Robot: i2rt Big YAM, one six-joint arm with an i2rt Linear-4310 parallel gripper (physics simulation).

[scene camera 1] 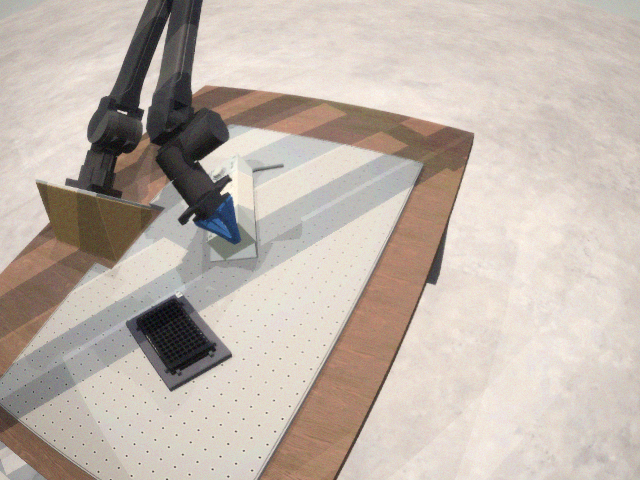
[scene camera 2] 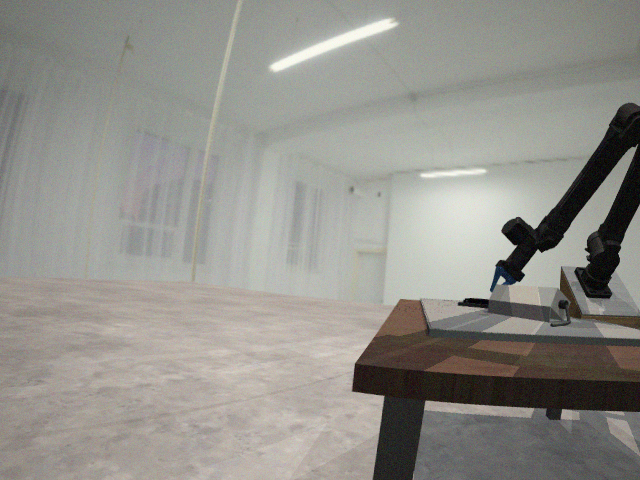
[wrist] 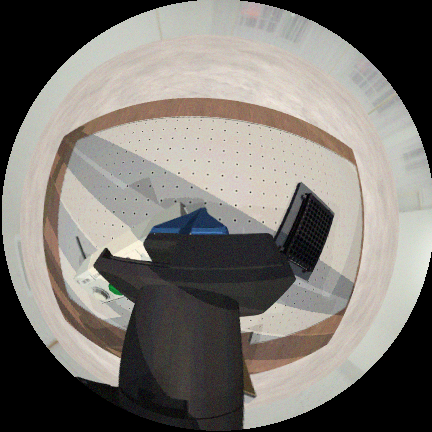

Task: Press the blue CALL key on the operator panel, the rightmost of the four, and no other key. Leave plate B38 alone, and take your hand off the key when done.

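Pixels of known places: gripper, fingertip midpoint: (scene camera 1: 238, 242) (scene camera 2: 491, 292) (wrist: 202, 212); arm's base, origin of the base link: (scene camera 1: 92, 192) (scene camera 2: 591, 284).
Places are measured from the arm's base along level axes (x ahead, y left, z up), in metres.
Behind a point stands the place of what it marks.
Note:
The operator panel (scene camera 1: 247, 204) {x 0.312, y 0.104, z -0.043 m} (scene camera 2: 522, 308) {x 0.298, y 0.154, z -0.075 m} (wrist: 126, 246) {x 0.304, y 0.086, z -0.017 m} is a pale wedge-shaped box on the perforated board. In the wrist view a green key (wrist: 115, 288) shows beside a round dark part; the blue CALL key does not show, and the hand covers much of the key face. My gripper (scene camera 1: 236, 240) {x 0.343, y 0.004, z -0.041 m} (scene camera 2: 492, 289) {x 0.343, y 0.004, z -0.041 m} (wrist: 202, 212) {x 0.343, y 0.004, z -0.041 m} is shut and empty, its blue fingertips pointing down at the panel's end nearer the black plate. Whether they touch it I cannot tell. The black gridded plate (scene camera 1: 175, 333) {x 0.313, y -0.186, z -0.079 m} (wrist: 308, 235) {x 0.306, y -0.177, z -0.075 m}, its label unreadable, sits on a dark base, apart from the gripper.
A pale perforated board (scene camera 1: 289, 330) {x 0.472, y -0.096, z -0.100 m} (wrist: 225, 150) {x 0.462, y -0.031, z -0.099 m} lies on the wooden table (scene camera 1: 356, 330) {x 0.566, y -0.053, z -0.112 m} (scene camera 2: 465, 356) {x 0.541, y 0.572, z -0.112 m}. A dark rod or cable (scene camera 1: 269, 166) {x 0.266, y 0.293, z -0.092 m} (scene camera 2: 560, 324) {x 0.262, y 0.298, z -0.096 m} sticks out at the panel's far end. A tilted brown panel (scene camera 1: 93, 222) {x 0.047, y -0.061, z -0.019 m} stands by the arm's base.

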